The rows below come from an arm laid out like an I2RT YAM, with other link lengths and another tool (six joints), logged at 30 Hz.
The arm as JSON. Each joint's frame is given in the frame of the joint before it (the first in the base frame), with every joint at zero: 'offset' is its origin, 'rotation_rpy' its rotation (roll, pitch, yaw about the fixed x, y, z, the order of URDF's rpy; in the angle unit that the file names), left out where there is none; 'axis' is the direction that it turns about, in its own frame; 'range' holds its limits. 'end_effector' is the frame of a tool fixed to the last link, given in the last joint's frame.
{
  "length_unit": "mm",
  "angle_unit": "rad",
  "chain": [
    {
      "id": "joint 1",
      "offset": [
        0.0,
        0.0,
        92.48
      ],
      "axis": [
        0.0,
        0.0,
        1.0
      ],
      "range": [
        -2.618,
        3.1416
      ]
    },
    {
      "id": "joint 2",
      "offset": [
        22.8,
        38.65,
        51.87
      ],
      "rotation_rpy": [
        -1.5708,
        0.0,
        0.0
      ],
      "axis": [
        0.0,
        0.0,
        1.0
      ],
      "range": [
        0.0,
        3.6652
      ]
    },
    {
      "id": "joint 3",
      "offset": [
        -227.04,
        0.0,
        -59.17
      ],
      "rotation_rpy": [
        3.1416,
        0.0,
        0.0
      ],
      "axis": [
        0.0,
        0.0,
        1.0
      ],
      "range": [
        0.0,
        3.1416
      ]
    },
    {
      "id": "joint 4",
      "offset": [
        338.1,
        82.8,
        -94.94
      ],
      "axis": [
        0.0,
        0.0,
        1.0
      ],
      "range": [
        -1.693,
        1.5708
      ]
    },
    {
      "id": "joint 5",
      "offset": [
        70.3,
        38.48,
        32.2
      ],
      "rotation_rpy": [
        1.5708,
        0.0,
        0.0
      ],
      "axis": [
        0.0,
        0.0,
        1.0
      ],
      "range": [
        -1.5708,
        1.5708
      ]
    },
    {
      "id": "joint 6",
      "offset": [
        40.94,
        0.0,
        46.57
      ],
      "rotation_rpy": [
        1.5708,
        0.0,
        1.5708
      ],
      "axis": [
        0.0,
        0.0,
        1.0
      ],
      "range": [
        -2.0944,
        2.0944
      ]
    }
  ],
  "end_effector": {
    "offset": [
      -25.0,
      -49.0,
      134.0
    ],
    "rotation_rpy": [
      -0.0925,
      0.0,
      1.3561
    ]
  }
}
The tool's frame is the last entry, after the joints.
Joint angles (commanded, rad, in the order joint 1, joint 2, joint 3, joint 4, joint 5, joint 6), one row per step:
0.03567 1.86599 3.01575 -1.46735 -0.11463 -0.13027
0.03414 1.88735 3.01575 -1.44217 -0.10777 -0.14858
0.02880 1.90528 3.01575 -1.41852 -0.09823 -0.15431
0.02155 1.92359 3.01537 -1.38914 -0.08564 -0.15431
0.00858 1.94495 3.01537 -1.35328 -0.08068 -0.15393
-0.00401 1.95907 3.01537 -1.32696 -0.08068 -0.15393
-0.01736 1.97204 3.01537 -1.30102 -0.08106 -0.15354
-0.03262 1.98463 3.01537 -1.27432 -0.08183 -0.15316
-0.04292 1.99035 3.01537 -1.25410 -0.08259 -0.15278
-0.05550 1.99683 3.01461 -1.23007 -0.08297 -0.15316
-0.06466 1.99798 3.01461 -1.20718 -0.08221 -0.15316
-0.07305 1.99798 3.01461 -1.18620 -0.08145 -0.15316
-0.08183 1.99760 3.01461 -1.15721 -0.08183 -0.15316
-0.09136 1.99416 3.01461 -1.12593 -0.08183 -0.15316
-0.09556 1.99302 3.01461 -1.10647 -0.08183 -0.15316
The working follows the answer.
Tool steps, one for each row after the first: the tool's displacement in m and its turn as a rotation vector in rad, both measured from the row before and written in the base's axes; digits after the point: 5 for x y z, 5 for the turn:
0.01231 -0.00053 -0.00259 -0.01921 -0.00653 -0.00240
0.01115 -0.00321 -0.00155 -0.00814 -0.00657 -0.01268
0.01201 -0.00490 -0.00048 -0.00348 -0.01078 -0.01927
0.01371 -0.00626 -0.00010 -0.00084 -0.01448 -0.01783
0.00922 -0.00554 0.00047 0.00003 -0.01220 -0.01259
0.00852 -0.00605 0.00079 0.00034 -0.01294 -0.01308
0.00831 -0.00707 0.00106 0.00021 -0.01409 -0.01461
0.00410 -0.00481 0.00244 0.00000 -0.01448 -0.00965
0.00484 -0.00603 0.00272 -0.00111 -0.01679 -0.01213
0.00147 -0.00452 0.00507 -0.00146 -0.02169 -0.00990
0.00065 -0.00412 0.00513 -0.00158 -0.02092 -0.00914
0.00028 -0.00409 0.00727 -0.00221 -0.02929 -0.00840
-0.00162 -0.00434 0.00918 -0.00300 -0.03459 -0.00953
-0.00070 -0.00190 0.00526 -0.00192 -0.02051 -0.00420

Tool pose at each row, in the base's axes (x y z in m, rotation vector in rad; rounded; the steps above come from the unrounded poses):
0.38803 0.10708 0.66426 -0.49825 1.84691 -0.01841
0.40033 0.10656 0.66167 -0.50880 1.84246 -0.03939
0.41149 0.10335 0.66012 -0.50215 1.83982 -0.05708
0.42349 0.09845 0.65964 -0.48571 1.83441 -0.07591
0.43720 0.09219 0.65954 -0.46832 1.82476 -0.09211
0.44642 0.08664 0.66001 -0.45539 1.81590 -0.10336
0.45495 0.08059 0.66080 -0.44172 1.80636 -0.11478
0.46326 0.07352 0.66185 -0.42666 1.79598 -0.12755
0.46736 0.06872 0.66429 -0.41615 1.78399 -0.13706
0.47220 0.06269 0.66701 -0.40395 1.77023 -0.14968
0.47367 0.05818 0.67208 -0.39331 1.75108 -0.16182
0.47432 0.05406 0.67721 -0.38355 1.73246 -0.17330
0.47460 0.04997 0.68448 -0.37370 1.70537 -0.18608
0.47298 0.04563 0.69366 -0.36272 1.67321 -0.20103
0.47228 0.04373 0.69893 -0.35752 1.65380 -0.20886

